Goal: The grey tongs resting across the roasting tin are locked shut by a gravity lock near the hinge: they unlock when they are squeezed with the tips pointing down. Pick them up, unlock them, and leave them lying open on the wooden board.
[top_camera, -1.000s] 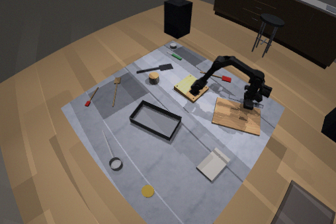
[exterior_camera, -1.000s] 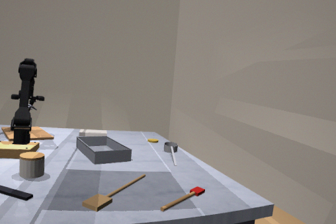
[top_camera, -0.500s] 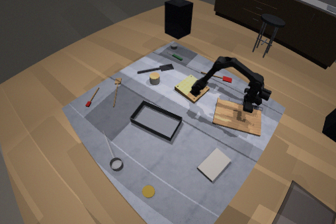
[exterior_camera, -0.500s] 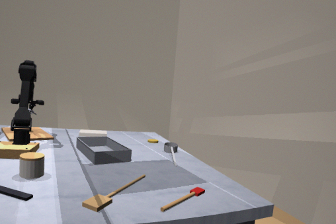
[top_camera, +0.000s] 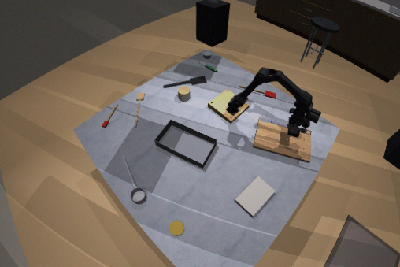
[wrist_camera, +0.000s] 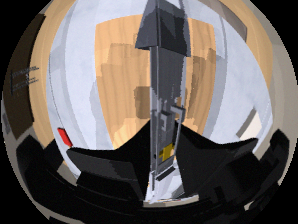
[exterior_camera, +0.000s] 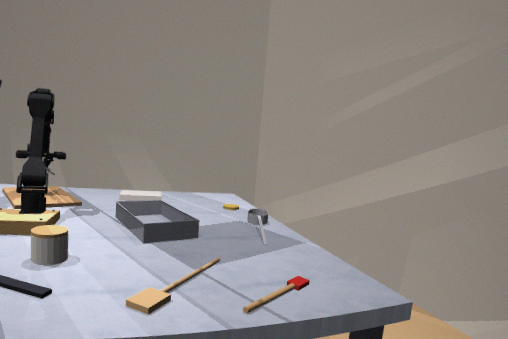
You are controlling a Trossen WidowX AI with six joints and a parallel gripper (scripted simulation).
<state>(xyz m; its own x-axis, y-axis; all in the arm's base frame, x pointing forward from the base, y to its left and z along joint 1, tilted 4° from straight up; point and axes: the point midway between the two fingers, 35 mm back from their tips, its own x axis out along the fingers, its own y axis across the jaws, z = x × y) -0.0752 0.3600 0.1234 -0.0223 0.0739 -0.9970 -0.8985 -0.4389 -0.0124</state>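
Now: gripper tip 1 cm to the left of the wooden board and 8 cm above it. The rest, counted from my gripper tip: white slab (42 cm ahead, 8 cm to the left, 8 cm below); red-headed spatula (23 cm behind, 34 cm to the right, 8 cm below); yellow lock piece (4 cm above).
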